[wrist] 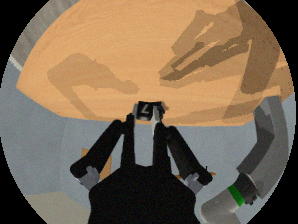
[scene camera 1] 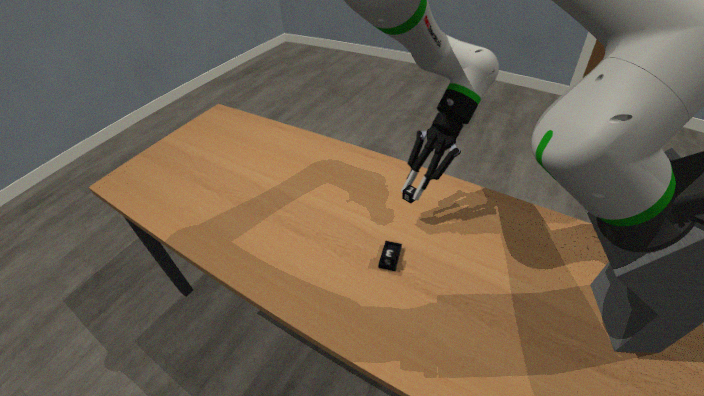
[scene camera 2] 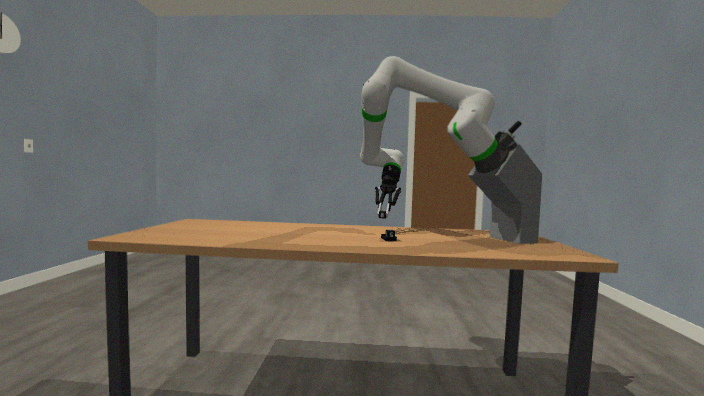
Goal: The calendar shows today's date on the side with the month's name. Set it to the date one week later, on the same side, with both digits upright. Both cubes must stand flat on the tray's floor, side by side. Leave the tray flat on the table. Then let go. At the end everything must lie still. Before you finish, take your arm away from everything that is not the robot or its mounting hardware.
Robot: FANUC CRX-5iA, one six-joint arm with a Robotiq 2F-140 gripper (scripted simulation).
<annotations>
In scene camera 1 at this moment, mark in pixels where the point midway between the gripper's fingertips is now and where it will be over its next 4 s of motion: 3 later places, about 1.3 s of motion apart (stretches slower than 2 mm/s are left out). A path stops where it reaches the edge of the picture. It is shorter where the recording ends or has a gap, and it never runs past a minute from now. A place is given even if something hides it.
My gripper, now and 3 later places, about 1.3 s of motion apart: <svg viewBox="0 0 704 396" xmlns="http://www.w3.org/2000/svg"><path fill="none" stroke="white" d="M409 196L408 204L408 212L408 212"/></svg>
</annotations>
